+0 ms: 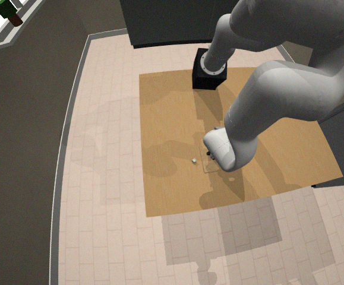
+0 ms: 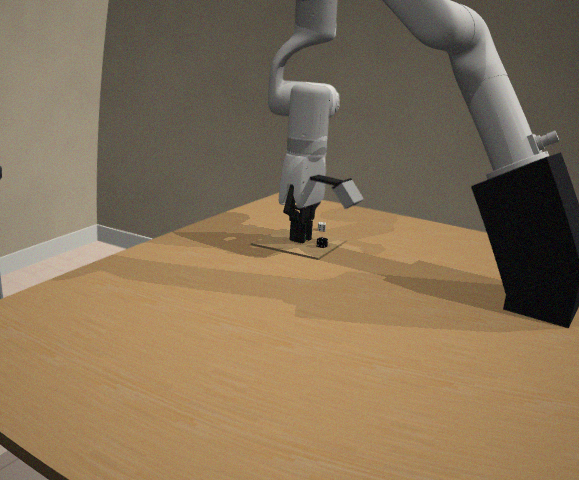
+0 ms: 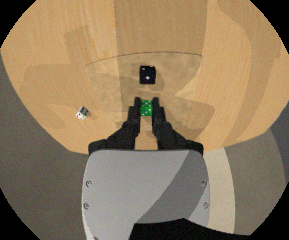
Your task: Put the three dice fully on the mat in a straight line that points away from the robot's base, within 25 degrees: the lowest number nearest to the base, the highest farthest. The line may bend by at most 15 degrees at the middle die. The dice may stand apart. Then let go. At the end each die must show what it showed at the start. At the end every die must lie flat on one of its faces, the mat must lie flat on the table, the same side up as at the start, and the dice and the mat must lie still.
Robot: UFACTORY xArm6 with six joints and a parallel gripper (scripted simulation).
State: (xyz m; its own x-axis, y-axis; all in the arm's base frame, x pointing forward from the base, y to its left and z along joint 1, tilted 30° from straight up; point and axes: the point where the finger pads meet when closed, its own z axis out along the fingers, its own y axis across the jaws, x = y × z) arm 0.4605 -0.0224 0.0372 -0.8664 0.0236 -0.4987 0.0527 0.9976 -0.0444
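Now: the green die 10 mm below my hand. The rest, counted from my hand: white die: 10 mm ahead, 110 mm to the right, 20 mm below; then thin tan mat: 20 mm below; then black die: 50 mm behind, 10 mm below.
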